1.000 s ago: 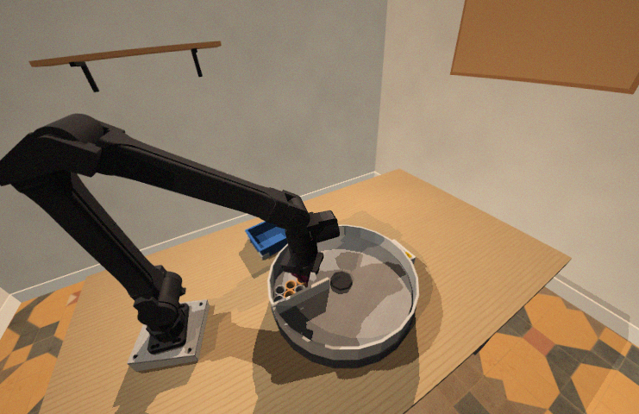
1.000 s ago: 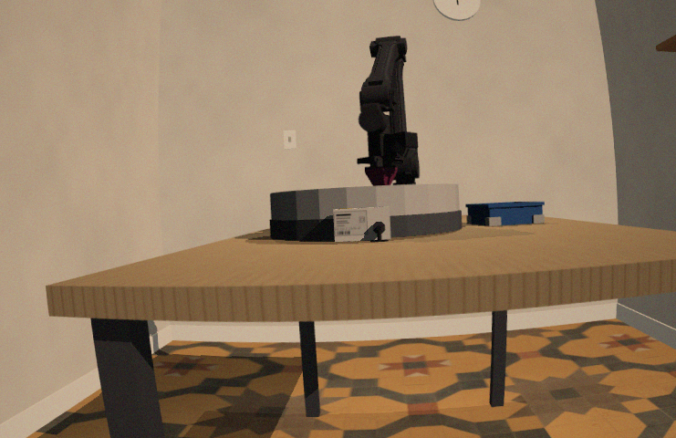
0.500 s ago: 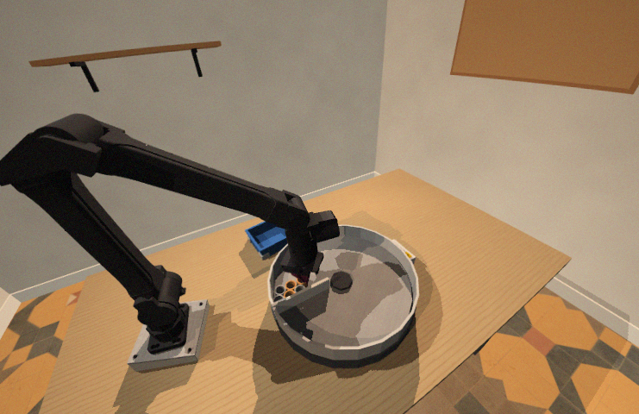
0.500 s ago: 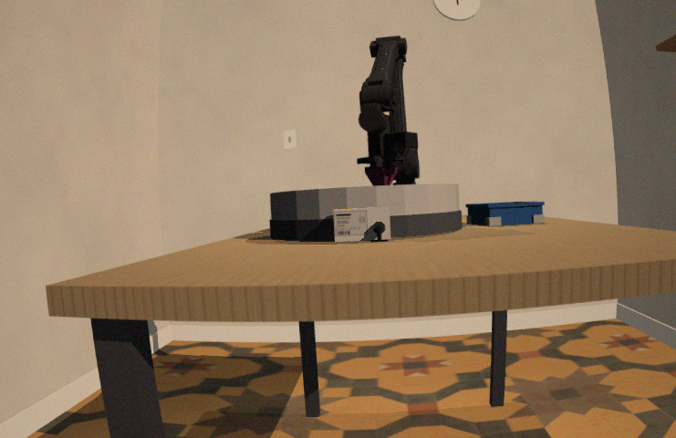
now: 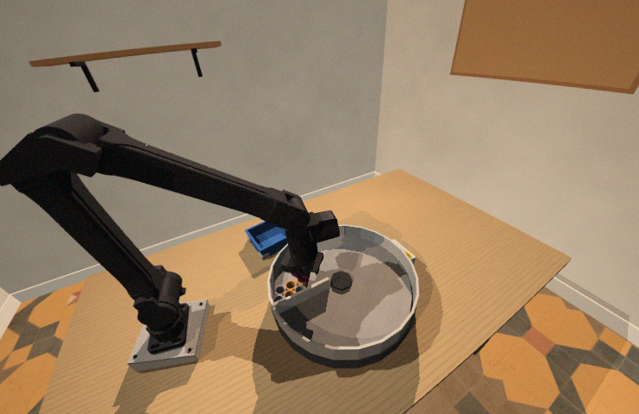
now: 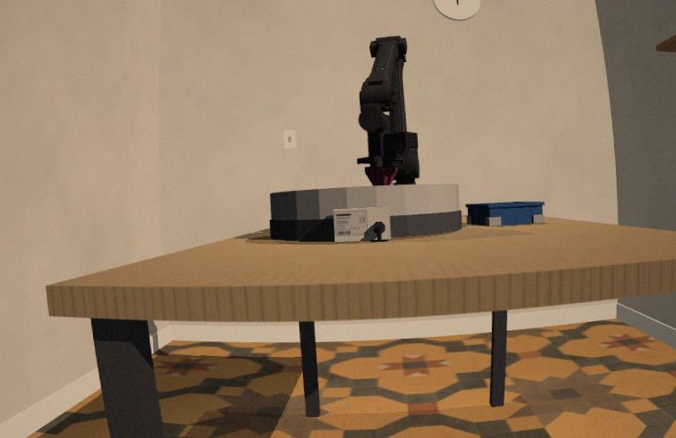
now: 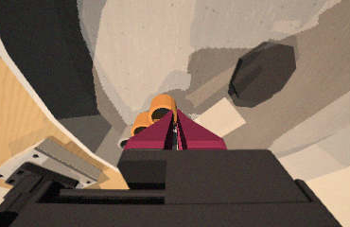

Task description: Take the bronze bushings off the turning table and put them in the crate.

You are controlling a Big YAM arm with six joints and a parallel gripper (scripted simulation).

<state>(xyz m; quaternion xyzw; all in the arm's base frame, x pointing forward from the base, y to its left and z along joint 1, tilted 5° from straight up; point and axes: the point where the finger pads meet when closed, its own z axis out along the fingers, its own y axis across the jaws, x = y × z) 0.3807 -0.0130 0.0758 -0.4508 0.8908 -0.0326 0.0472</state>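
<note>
My gripper is now 30 cm to the right of the blue crate, 6 cm above it and 4 cm past it. From my hand the other things lie so: grey turning table: 10 cm ahead, 3 cm below, 2 cm to the right.
</note>
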